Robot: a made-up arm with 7 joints. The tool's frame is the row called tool. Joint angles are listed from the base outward.
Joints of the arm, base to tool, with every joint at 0 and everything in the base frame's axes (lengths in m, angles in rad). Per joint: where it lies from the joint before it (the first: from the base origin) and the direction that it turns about. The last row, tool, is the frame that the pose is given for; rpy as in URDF.
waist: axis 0 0 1 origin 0.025 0.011 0.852
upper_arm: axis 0 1 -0.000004 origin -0.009 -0.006 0.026
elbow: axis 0 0 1 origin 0.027 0.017 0.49
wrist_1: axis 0 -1 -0.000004 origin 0.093 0.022 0.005
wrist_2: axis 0 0.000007 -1 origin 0.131 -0.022 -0.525
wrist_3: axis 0 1 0.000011 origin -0.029 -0.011 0.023
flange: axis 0 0.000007 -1 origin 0.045 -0.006 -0.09
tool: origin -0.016 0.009 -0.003 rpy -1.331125 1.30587 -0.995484
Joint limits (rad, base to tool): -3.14..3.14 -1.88..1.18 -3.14..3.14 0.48..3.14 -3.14..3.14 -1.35..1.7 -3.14..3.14
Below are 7 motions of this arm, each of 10 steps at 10 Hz.
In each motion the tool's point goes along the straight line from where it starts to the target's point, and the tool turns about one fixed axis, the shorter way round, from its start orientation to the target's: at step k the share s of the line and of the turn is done. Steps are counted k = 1, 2, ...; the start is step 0. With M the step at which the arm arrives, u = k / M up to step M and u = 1 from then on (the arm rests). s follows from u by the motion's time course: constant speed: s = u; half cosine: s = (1 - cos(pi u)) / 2; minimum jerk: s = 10 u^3 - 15 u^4 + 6 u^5.
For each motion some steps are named. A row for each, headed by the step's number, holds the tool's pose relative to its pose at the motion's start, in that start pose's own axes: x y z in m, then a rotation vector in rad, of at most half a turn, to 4 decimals.
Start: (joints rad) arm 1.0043 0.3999 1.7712 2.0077 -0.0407 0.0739 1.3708
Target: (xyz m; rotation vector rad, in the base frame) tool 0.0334 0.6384 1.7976 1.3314 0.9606 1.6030
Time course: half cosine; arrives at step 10
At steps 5, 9, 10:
5: -0.1045 0.0371 0.1540 -0.1291 -0.4098 0.0406
9: -0.2039 0.0725 0.3004 -0.2518 -0.7995 0.0793
10: -0.2090 0.0743 0.3079 -0.2582 -0.8196 0.0813

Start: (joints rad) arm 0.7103 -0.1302 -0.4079 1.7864 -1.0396 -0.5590 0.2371
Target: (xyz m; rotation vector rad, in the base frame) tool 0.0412 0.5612 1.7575 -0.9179 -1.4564 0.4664
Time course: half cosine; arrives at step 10
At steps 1, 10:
1: 0.0002 0.0022 0.0149 0.0003 -0.0099 0.0042
10: 0.0076 0.0918 0.6079 0.0143 -0.4062 0.1723

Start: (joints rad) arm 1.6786 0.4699 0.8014 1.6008 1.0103 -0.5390 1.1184
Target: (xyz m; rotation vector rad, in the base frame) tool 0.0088 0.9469 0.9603 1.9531 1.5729 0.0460
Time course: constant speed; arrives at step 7
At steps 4, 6, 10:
4: 0.0507 0.0026 0.3539 0.4750 -0.2997 0.3164
6: 0.0761 0.0038 0.5309 0.7126 -0.4496 0.4746
10: 0.0887 0.0045 0.6194 0.8313 -0.5245 0.5538

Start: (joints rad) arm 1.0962 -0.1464 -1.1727 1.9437 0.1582 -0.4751 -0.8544
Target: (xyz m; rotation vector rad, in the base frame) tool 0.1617 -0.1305 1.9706 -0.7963 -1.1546 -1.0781
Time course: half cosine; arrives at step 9
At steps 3, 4, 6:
3: 0.0105 -0.0887 0.0566 -0.0135 -0.0447 -0.0749
4: 0.0174 -0.1467 0.0936 -0.0224 -0.0739 -0.1238
6: 0.0316 -0.2662 0.1699 -0.0406 -0.1341 -0.2247

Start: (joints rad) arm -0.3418 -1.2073 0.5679 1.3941 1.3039 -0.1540 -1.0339
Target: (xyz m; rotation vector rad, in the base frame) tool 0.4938 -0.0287 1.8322 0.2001 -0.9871 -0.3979
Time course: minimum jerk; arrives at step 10
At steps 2, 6, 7, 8, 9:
2: 0.0240 -0.0145 -0.0351 0.0222 0.0128 -0.0241
6: 0.2829 -0.1703 -0.4142 0.2614 0.1512 -0.2835
7: 0.3469 -0.2089 -0.5079 0.3205 0.1854 -0.3477
8: 0.3905 -0.2351 -0.5717 0.3608 0.2087 -0.3914
9: 0.4109 -0.2474 -0.6017 0.3797 0.2196 -0.4119

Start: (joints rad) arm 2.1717 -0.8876 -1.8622 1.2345 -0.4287 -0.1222 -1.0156
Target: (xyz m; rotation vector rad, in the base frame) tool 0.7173 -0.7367 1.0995 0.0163 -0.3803 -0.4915
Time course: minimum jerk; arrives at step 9
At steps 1, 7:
1: -0.0053 -0.0047 -0.0047 0.0086 0.0000 -0.0130
7: -0.4250 -0.3796 -0.3797 0.6854 -0.0014 -1.0440

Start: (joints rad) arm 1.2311 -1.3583 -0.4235 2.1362 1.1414 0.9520 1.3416
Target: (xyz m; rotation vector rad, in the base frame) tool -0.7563 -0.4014 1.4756 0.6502 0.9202 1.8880
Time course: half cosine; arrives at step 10
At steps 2, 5, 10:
2: 0.0237 -0.0295 -0.0630 -0.0127 0.0464 -0.0707
5: 0.1242 -0.1545 -0.3298 -0.0663 0.2431 -0.3704
10: 0.2485 -0.3090 -0.6596 -0.1325 0.4862 -0.7407

